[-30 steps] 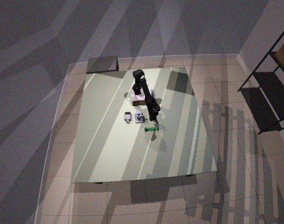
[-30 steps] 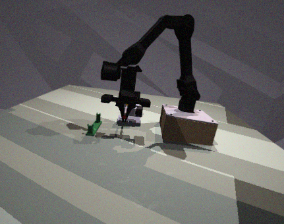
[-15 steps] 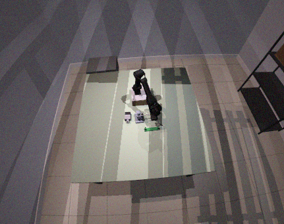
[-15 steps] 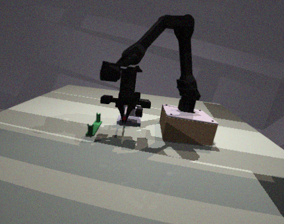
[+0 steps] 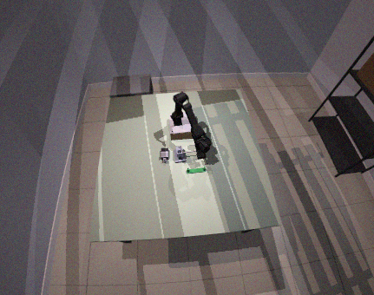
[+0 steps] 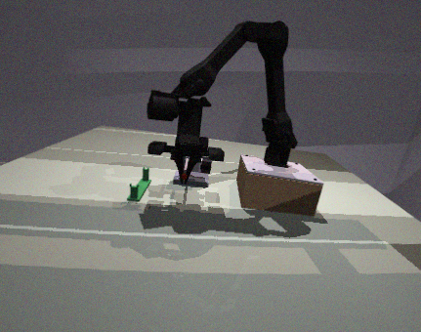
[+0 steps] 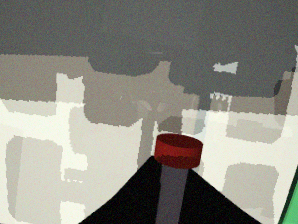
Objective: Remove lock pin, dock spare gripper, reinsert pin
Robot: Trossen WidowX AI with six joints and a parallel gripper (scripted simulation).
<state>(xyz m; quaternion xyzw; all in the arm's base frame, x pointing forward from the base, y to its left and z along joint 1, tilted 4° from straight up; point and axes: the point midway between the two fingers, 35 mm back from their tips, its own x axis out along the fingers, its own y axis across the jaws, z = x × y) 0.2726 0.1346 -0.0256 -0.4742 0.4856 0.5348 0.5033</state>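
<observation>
Right now the green cradle is 120 mm ahead of my gripper tip, 50 mm to the right of it and 30 mm below it. Round my gripper tip: socket (160 mm to the right, 10 mm behind); then spare gripper (270 mm to the right, 30 mm below, 20 mm behind).
</observation>
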